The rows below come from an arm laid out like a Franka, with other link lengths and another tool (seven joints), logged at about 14 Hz.
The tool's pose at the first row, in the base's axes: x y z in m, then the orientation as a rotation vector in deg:
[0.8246 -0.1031 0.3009 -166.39 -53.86 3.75]
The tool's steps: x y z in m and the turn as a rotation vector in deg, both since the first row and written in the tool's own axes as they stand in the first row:
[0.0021 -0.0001 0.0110 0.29 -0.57 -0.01]
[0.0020 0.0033 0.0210 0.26 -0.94 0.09]
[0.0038 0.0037 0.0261 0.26 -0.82 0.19]
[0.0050 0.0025 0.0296 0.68 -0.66 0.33]
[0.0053 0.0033 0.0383 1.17 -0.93 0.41]
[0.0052 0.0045 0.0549 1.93 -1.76 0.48]
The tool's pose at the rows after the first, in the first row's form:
[0.8255 -0.1010 0.2899 -166.26 -53.87 4.71]
[0.8267 -0.1031 0.2797 -166.42 -53.80 5.24]
[0.8281 -0.1020 0.2745 -166.44 -53.63 5.08]
[0.8281 -0.1001 0.2711 -166.09 -53.28 5.04]
[0.8282 -0.0999 0.2624 -165.74 -53.05 5.65]
[0.8277 -0.0998 0.2458 -165.26 -52.84 7.19]

